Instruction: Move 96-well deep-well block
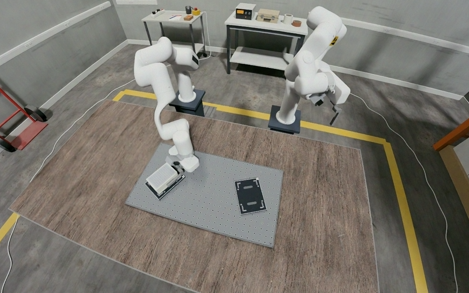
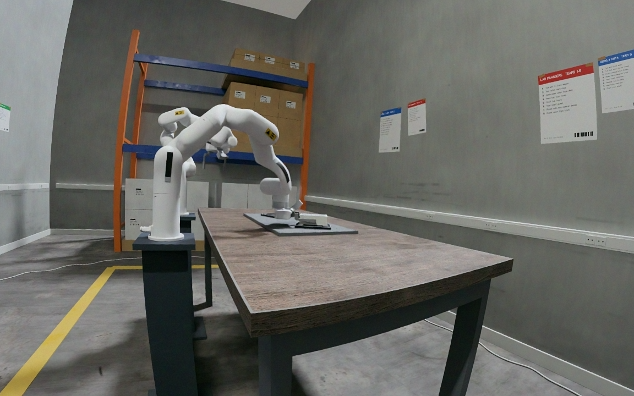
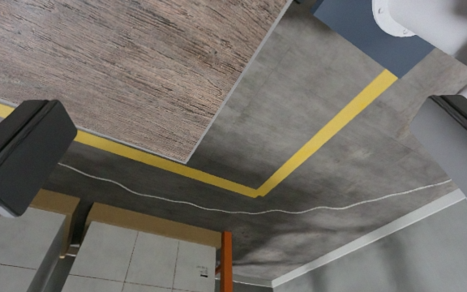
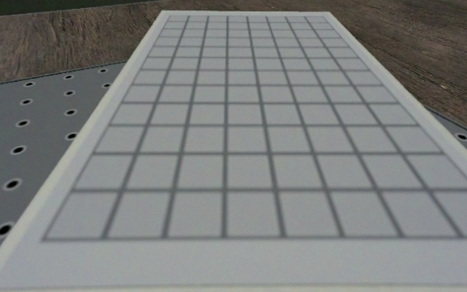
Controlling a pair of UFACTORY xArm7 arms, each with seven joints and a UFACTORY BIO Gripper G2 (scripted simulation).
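Now: the white deep-well block 10 mm ahead of my right hand. The rest, counted from my right hand: nest N2 (10 mm ahead, 30 mm below); then white mark (40 mm behind, 80 mm to the left, 20 mm below); then nest N1 (40 mm behind, 410 mm to the left, 30 mm below).
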